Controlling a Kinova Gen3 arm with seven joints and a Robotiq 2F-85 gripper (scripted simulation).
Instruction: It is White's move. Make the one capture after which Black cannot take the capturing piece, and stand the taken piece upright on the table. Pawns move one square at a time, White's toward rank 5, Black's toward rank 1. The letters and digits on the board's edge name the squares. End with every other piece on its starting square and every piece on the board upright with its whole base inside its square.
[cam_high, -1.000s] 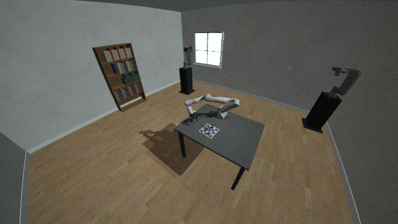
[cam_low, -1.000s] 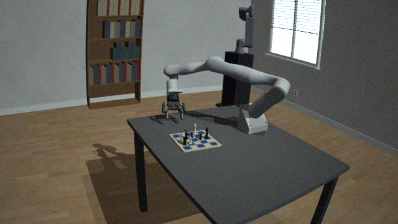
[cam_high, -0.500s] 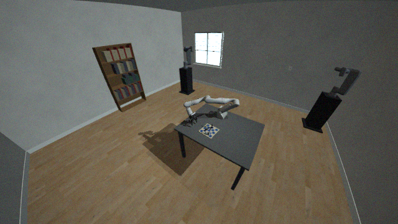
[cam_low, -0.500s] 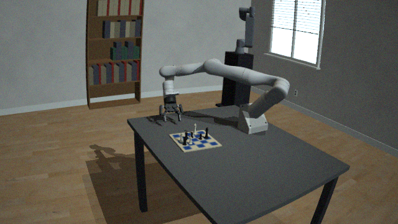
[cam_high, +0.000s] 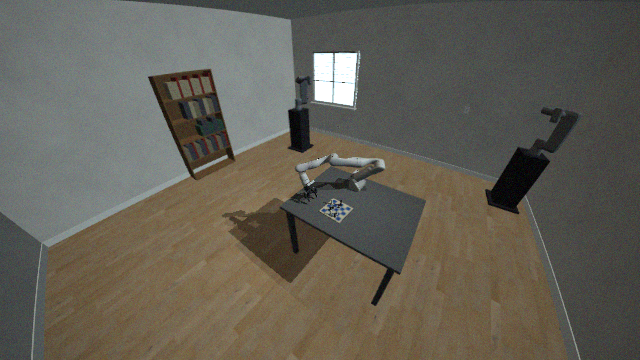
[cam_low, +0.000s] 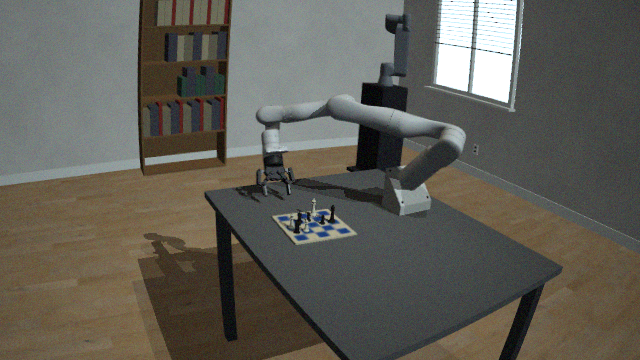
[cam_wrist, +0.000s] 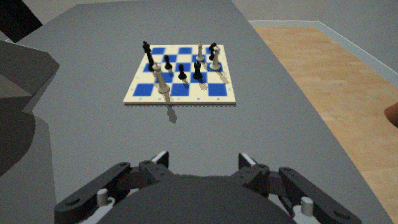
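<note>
Right now my hand is 230 mm to the right of the blue-and-cream chessboard, 30 mm above it and 20 mm past it. Round my hand: tall white piece 160 mm to the left, 60 mm behind.
</note>
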